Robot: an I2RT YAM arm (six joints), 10 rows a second.
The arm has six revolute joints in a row. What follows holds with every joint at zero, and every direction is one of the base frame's. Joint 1 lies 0.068 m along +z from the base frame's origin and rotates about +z. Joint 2 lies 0.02 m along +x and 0.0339 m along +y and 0.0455 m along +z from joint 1 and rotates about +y. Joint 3 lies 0.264 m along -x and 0.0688 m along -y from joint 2 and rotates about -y. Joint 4 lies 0.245 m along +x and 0.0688 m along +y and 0.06 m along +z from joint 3 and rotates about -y. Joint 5 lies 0.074 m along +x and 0.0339 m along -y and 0.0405 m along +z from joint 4 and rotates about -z. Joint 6 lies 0.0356 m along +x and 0.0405 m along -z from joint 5 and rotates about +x. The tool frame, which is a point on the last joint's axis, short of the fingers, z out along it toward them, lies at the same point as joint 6; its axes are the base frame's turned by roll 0, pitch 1.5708 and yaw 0 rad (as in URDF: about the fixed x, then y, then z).
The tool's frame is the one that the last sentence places.
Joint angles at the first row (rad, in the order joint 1, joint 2, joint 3, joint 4, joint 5, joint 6):
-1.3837 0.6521 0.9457 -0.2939 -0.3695 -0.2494
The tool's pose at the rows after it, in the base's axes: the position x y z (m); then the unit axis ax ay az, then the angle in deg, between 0 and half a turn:
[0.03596 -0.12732 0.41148 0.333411 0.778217 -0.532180 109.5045]
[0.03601 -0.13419 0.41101 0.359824 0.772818 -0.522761 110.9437]
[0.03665 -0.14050 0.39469 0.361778 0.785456 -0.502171 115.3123]
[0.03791 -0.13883 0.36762 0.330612 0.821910 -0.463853 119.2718]
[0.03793 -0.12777 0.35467 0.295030 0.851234 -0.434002 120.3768]
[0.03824 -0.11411 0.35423 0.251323 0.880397 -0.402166 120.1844]
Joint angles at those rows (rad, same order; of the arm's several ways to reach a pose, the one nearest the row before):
-1.3836 0.6508 0.9662 -0.2690 -0.3330 -0.2255
-1.3841 0.6787 0.9811 -0.2882 -0.2985 -0.2098
-1.3836 0.6867 0.9488 -0.3324 -0.2809 -0.2584
-1.3837 0.6590 0.8773 -0.3973 -0.3266 -0.3452
-1.3844 0.6139 0.8461 -0.4749 -0.3919 -0.4089
-1.3837 0.5839 0.8671 -0.5799 -0.4770 -0.4715

